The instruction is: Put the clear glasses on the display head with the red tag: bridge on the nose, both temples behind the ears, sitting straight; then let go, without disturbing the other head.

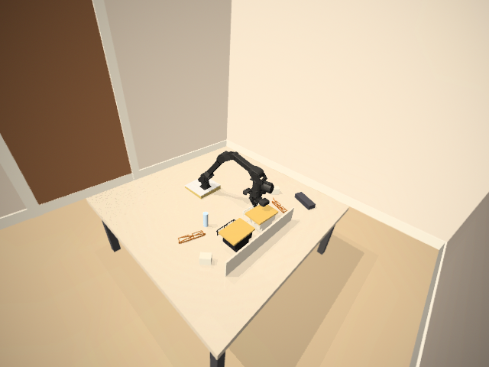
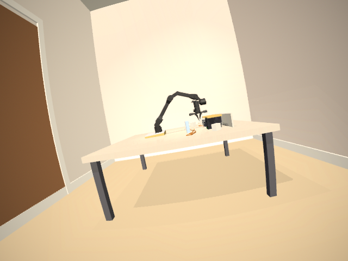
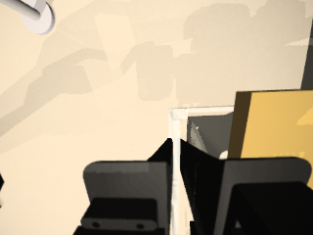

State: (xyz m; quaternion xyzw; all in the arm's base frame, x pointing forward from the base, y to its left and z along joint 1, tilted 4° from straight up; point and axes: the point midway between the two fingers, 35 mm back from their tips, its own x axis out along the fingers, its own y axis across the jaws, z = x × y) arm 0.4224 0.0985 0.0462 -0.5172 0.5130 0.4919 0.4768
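Now: gripper tip 7 cm short of the pale display head, 4 cm to the left of it and 1 cm above it. Also, from my gripper tip: clear stand 16 cm behind, 14 cm to the left, 4 cm below; then grey panel 21 cm ahead, 14 cm to the right, 1 cm below; then black display head 26 cm to the right, 9 cm ahead, 1 cm below.
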